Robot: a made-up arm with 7 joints.
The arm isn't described. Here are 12 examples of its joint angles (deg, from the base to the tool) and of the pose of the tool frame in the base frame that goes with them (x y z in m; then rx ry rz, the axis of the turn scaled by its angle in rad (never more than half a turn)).
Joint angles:
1: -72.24 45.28 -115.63 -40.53 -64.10 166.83 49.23
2: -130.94 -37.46 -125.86 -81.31 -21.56 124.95 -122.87
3: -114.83 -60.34 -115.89 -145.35 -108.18 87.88 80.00
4: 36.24 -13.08 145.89 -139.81 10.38 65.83 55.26
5: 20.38 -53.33 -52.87 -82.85 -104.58 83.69 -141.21
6: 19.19 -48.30 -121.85 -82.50 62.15 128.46 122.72
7: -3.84 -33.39 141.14 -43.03 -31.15 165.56 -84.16
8: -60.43 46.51 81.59 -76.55 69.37 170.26 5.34
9: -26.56 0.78 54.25 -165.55 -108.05 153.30 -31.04
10: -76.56 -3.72 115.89 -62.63 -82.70 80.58 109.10
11: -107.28 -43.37 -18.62 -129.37 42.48 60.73 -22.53
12: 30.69 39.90 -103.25 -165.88 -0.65 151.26 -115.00
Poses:
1: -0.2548 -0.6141 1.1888 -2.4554 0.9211 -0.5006
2: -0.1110 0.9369 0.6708 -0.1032 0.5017 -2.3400
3: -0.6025 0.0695 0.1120 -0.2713 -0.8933 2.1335
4: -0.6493 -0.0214 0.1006 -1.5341 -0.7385 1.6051
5: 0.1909 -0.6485 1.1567 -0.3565 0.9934 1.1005
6: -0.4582 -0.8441 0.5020 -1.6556 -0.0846 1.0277
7: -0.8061 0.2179 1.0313 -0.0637 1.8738 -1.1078
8: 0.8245 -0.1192 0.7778 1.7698 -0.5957 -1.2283
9: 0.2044 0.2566 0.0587 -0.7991 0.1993 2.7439
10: 0.5066 0.5151 1.1591 -0.1676 -1.6020 -1.4019
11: -0.4102 -0.5731 0.8912 0.7550 -0.8166 -1.3006
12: -0.0771 -0.6244 0.2613 0.1361 0.6812 0.6350
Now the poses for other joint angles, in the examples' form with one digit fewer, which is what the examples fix.
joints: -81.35 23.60 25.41 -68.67 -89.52 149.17 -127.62
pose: 0.489 -0.684 0.800 -0.903 1.474 1.652
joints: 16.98 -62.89 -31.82 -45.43 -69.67 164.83 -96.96
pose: -0.448 -0.295 1.297 -2.393 -0.298 -0.285
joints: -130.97 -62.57 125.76 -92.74 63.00 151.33 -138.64
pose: 0.867 -0.053 0.329 -0.570 -0.139 1.876
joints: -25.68 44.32 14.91 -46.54 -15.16 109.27 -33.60
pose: 0.893 -0.256 0.823 -0.216 -0.276 0.337
